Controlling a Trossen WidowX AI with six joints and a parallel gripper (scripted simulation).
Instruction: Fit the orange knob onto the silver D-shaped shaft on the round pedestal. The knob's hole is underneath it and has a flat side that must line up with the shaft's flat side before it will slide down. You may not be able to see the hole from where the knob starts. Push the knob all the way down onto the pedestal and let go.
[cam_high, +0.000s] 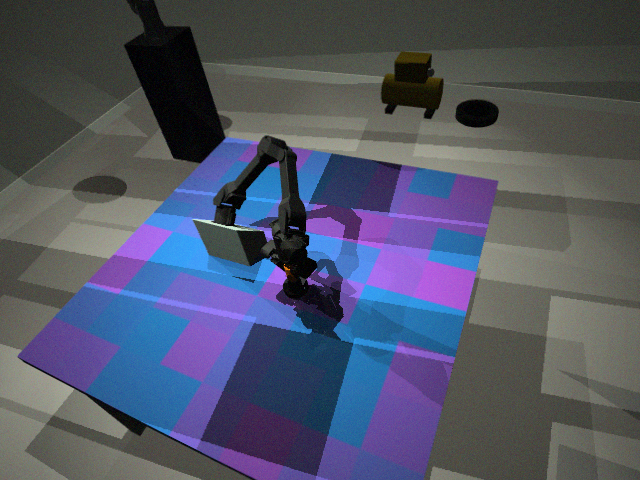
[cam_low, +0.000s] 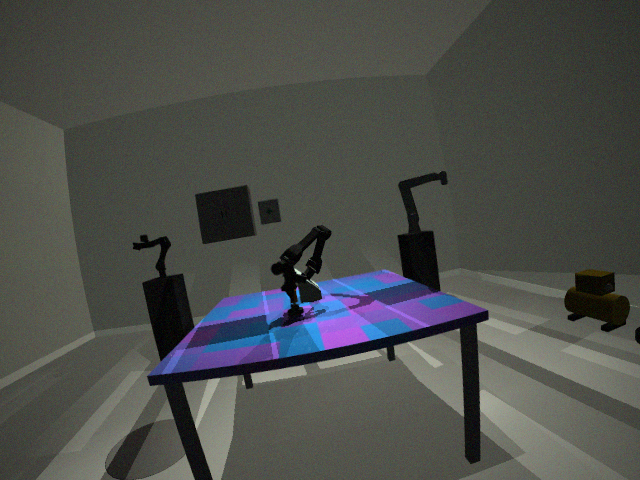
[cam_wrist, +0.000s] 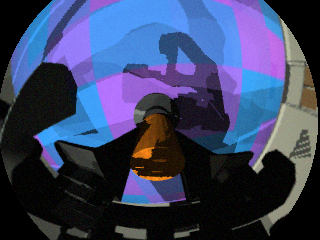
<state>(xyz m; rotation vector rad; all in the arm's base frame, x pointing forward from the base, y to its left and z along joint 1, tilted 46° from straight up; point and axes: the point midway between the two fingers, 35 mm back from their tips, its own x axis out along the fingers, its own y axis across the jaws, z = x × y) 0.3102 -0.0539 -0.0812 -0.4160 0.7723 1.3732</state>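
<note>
The orange knob lies 30 mm above my gripper tip. The rest, counted from my gripper tip: round dark pedestal 40 mm below.
</note>
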